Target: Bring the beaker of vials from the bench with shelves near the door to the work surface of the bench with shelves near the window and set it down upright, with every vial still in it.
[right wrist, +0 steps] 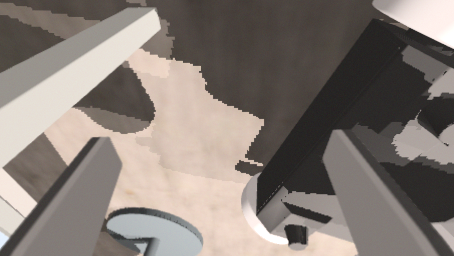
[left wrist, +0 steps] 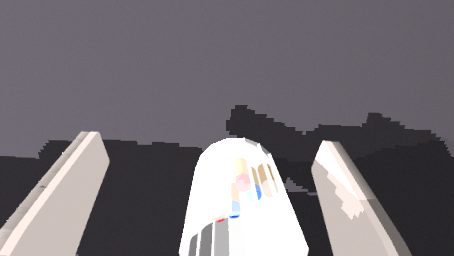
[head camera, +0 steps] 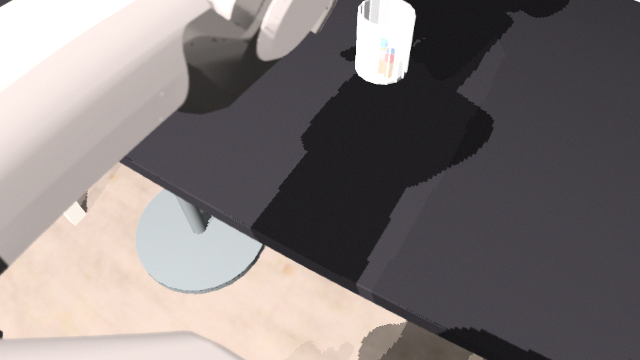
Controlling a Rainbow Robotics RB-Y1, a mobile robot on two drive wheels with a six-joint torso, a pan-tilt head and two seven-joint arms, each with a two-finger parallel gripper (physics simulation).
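The white, see-through beaker (head camera: 384,30) (left wrist: 220,175) stands upright on the dark bench top (head camera: 540,175) (left wrist: 150,60), at the top of the head camera view. Several small vials (head camera: 387,62) (left wrist: 242,175) with blue and red caps show inside it. My left gripper (left wrist: 211,151) is open, with one finger on each side of the beaker and a gap between each finger and its wall; its fingers do not show in the head camera view. My right gripper (right wrist: 222,147) is open and empty, low over the floor. Which bench this is cannot be told.
A round pale stool base (head camera: 200,260) (right wrist: 170,227) stands on the floor (head camera: 285,305) (right wrist: 185,125) by the bench's front edge. A pale beam (right wrist: 85,65) crosses the upper left of the right wrist view. The robot's dark base (right wrist: 320,110) lies at the right there.
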